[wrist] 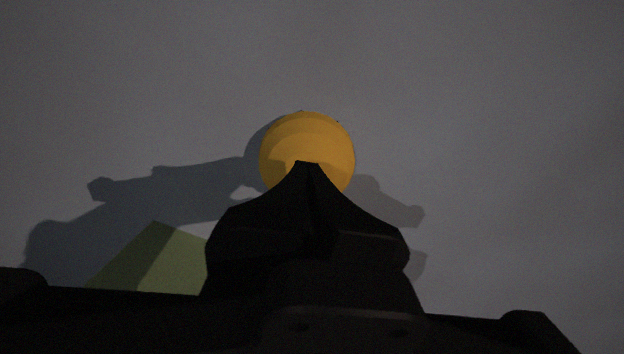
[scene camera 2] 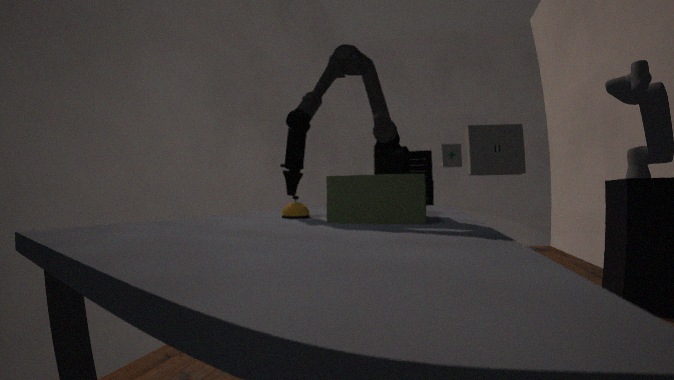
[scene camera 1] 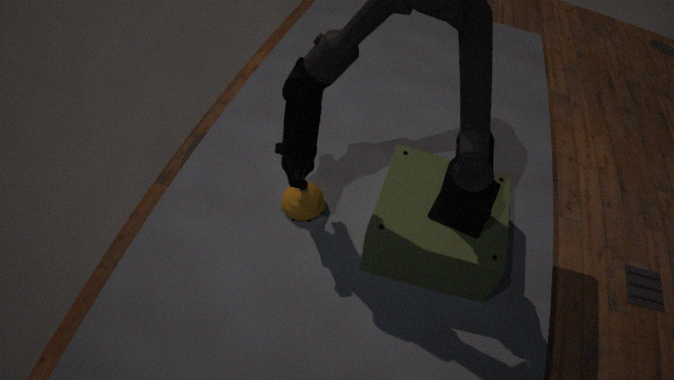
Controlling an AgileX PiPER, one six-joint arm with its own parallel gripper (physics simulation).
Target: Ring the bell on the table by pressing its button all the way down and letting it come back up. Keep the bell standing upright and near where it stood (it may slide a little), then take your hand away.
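A yellow dome-shaped bell (scene camera 1: 303, 202) (scene camera 2: 296, 210) (wrist: 310, 130) stands upright on the grey table (scene camera 1: 200, 280) (scene camera 2: 350, 290). Its small dark button (scene camera 2: 296, 198) sits on top of the dome. It is hidden behind the fingers in the wrist view. My gripper (scene camera 1: 297, 185) (scene camera 2: 291, 195) (wrist: 304, 176) is shut and points down, with nothing between its fingers. Its tips are right at the button, a little to its left in scene camera 2; whether they touch it is hard to tell. The button stands a little above the dome on its thin stem.
A green block (scene camera 1: 420, 200) (scene camera 2: 375, 199) (wrist: 175, 260) under the arm's base stands to the right of the bell in the scene views. Another robot arm (scene camera 2: 655, 115) stands on a dark pedestal (scene camera 2: 640, 240) at the far right.
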